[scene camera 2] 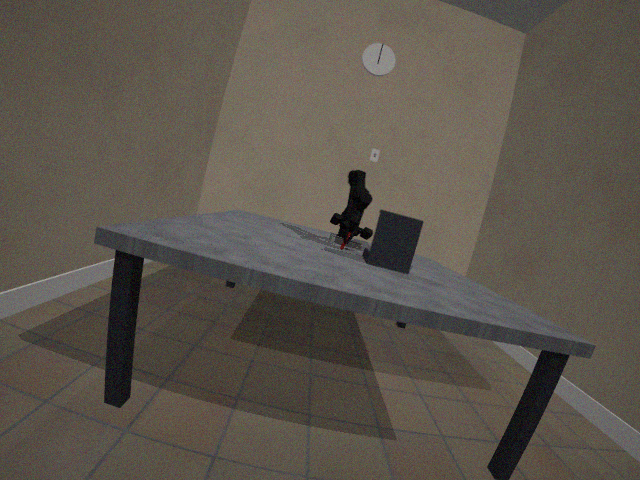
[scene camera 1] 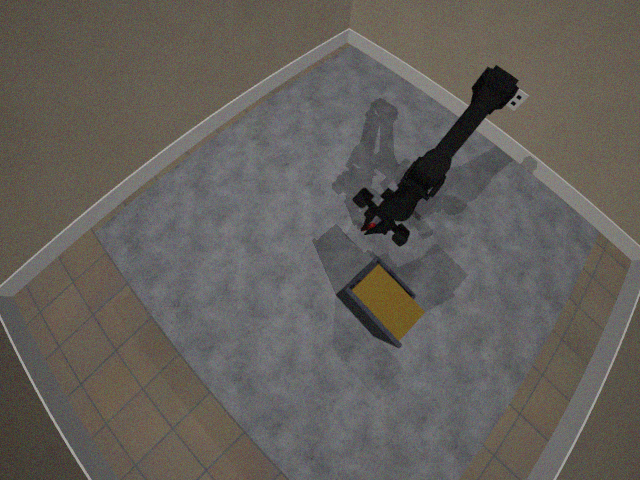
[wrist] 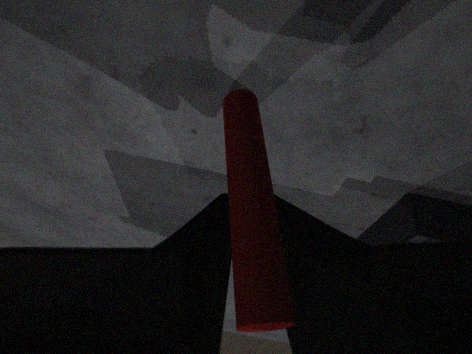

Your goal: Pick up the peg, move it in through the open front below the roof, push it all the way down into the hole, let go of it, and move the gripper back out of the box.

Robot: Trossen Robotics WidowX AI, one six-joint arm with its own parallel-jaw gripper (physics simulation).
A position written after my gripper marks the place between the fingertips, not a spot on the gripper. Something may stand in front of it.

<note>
My gripper (scene camera 1: 362,232) holds a red peg, clear of everything else. I also see a box roof (scene camera 1: 386,299).
My gripper is seen too in the wrist view (wrist: 246,204).
</note>
